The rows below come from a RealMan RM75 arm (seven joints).
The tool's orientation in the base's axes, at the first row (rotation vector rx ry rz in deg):
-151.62, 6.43, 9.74
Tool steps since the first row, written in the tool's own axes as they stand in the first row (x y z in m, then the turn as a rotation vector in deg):
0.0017, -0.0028, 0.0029, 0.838, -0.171, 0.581
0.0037, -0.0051, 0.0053, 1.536, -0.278, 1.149
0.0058, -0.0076, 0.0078, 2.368, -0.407, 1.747
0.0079, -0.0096, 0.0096, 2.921, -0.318, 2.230
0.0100, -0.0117, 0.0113, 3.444, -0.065, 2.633
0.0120, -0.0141, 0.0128, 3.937, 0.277, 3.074
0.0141, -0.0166, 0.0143, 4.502, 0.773, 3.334
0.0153, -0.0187, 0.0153, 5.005, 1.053, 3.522
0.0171, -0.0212, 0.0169, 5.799, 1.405, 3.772
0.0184, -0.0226, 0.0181, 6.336, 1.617, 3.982
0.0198, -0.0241, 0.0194, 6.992, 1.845, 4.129
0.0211, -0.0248, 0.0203, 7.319, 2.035, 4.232
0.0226, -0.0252, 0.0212, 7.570, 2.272, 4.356
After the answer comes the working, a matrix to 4 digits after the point.
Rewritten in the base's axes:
0.0017, 0.0037, -0.0015, 0.789, 0.383, -0.547
0.0037, 0.0068, -0.0028, 1.434, 0.711, -1.093
0.0058, 0.0101, -0.0041, 2.211, 1.066, -1.674
0.0079, 0.0126, -0.0051, 2.699, 1.188, -2.215
0.0100, 0.0151, -0.0059, 3.148, 1.130, -2.758
0.0121, 0.0179, -0.0064, 3.554, 1.013, -3.372
0.0143, 0.0207, -0.0068, 4.032, 0.671, -3.908
0.0156, 0.0229, -0.0069, 4.480, 0.489, -4.272
0.0175, 0.0258, -0.0074, 5.202, 0.258, -4.765
0.0188, 0.0275, -0.0080, 5.689, 0.144, -5.122
0.0203, 0.0294, -0.0086, 6.298, -0.020, -5.448
0.0215, 0.0304, -0.0093, 6.590, -0.155, -5.672
0.0230, 0.0311, -0.0101, 6.800, -0.317, -5.925

The tool's axes in the first row as the columns of a matrix, in the base's axes (rounded; the answer above uses it unrounded):
0.9889, -0.1094, -0.1005
-0.0494, -0.8801, 0.4721
-0.1401, -0.4619, -0.8758

